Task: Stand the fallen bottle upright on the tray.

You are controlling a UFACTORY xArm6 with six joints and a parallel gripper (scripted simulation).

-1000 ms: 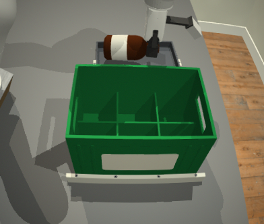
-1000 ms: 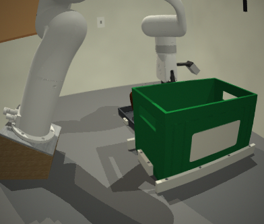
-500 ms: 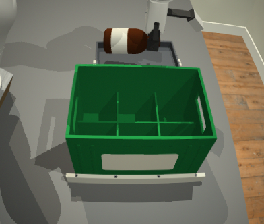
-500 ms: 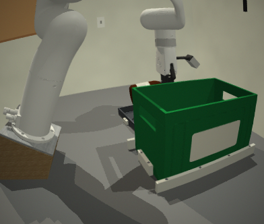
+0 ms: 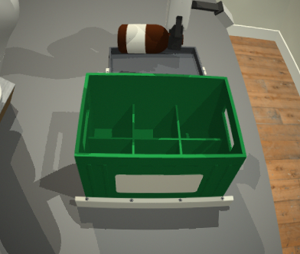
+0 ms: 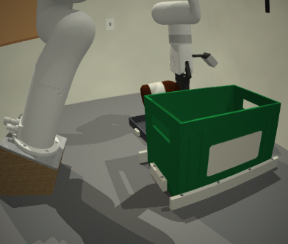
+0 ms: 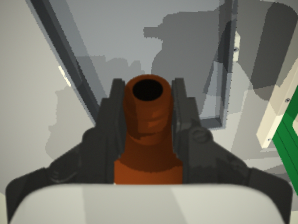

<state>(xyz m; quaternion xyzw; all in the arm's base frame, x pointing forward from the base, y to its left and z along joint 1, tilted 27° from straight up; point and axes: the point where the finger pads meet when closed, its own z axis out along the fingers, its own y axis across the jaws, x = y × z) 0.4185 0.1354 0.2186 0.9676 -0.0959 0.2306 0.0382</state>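
The brown bottle lies 5 cm behind my hand, 1 cm to the left of it and 1 cm below it. Also, from my hand: green crate: 26 cm to the right, 9 cm behind, 5 cm below; dark grey tray: 12 cm below, 3 cm behind, 1 cm to the left.
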